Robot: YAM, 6 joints.
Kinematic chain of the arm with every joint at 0, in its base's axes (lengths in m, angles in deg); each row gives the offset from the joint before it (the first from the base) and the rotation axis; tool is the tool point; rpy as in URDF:
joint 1: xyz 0 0 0.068 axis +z
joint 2: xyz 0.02 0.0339 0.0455 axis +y
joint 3: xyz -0.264 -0.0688 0 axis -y
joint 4: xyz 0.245 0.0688 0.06 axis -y
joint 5: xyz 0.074 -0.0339 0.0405 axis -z
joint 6: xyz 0.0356 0 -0.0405 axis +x
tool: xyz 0 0 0 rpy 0 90 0
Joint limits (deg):
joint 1: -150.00..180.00
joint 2: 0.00..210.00
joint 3: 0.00..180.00
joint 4: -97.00..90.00
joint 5: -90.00..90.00
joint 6: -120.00..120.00
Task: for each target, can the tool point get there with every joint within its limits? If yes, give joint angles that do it. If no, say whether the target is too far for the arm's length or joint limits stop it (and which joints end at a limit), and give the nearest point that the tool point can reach.
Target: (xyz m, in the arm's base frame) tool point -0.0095 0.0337 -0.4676
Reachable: no: joint limits stop it (at a limit: joint 2) | nearest point -0.0253 0.0897 -0.3453 | short by 0.135 m
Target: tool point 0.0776 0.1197 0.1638
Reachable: yes | joints 61.20 44.15 19.82 -29.55 16.82 -81.12
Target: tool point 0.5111 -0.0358 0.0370
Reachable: yes | joints -7.64 163.22 134.69 -64.94 -65.88 -45.62
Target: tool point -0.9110 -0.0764 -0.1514
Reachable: no: too far | nearest point -0.6191 -0.0078 -0.0646 | short by 0.312 m
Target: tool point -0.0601 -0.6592 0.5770
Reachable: no: too far | nearest point -0.0479 -0.5252 0.4799 | short by 0.166 m
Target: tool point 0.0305 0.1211 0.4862
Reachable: yes | joints -93.28 17.05 56.82 73.71 -41.31 -25.92
